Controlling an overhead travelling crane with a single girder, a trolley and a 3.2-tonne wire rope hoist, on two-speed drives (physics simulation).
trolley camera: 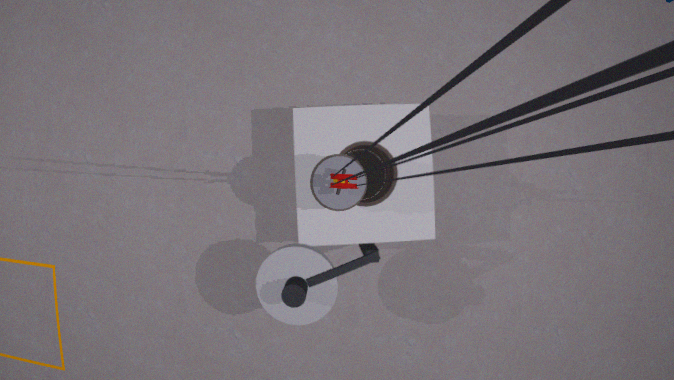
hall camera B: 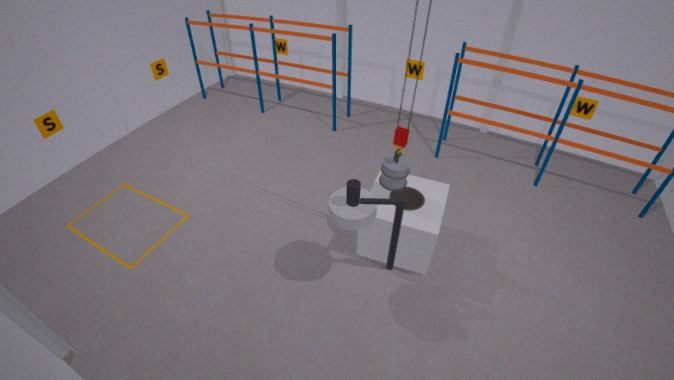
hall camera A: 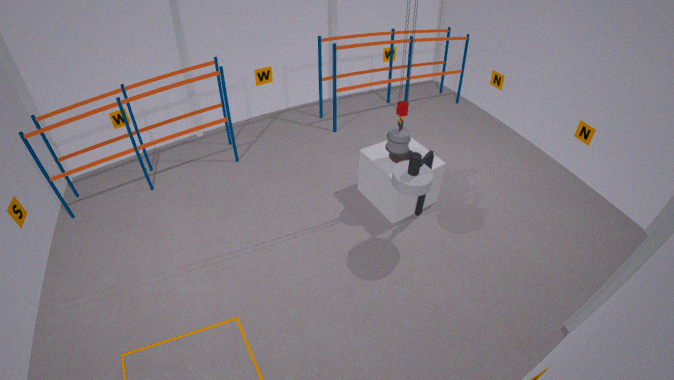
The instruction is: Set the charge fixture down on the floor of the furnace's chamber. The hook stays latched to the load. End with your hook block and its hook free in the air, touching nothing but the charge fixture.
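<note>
The charge fixture point(hall camera A: 398, 142) point(hall camera B: 394, 174) point(trolley camera: 325, 199), a grey stacked round body, hangs upright from my hook point(hall camera A: 400, 124) point(hall camera B: 398, 153) point(trolley camera: 341, 181), which is latched to it below the red hook block point(hall camera A: 402, 108) point(hall camera B: 401, 137) point(trolley camera: 350, 186). The furnace point(hall camera A: 378, 192) point(hall camera B: 395, 245) point(trolley camera: 400, 227) is a white box with a round, brown-rimmed chamber opening point(hall camera B: 411, 199) point(trolley camera: 383, 175) in its top. In the trolley view the fixture lies left of the opening's centre and covers its left part. In hall camera B it appears up and left of the opening. The chamber floor is hidden.
A round white lid point(hall camera A: 411, 184) point(hall camera B: 352, 216) point(trolley camera: 320, 305) with a black cylinder hangs on a black swing arm point(hall camera B: 395, 235) point(trolley camera: 342, 269) beside the furnace. Blue and orange racks point(hall camera A: 334, 95) point(hall camera B: 334, 85) stand along the W wall. A yellow floor rectangle point(hall camera A: 180, 336) point(hall camera B: 96, 205) point(trolley camera: 59, 318) lies apart from the furnace.
</note>
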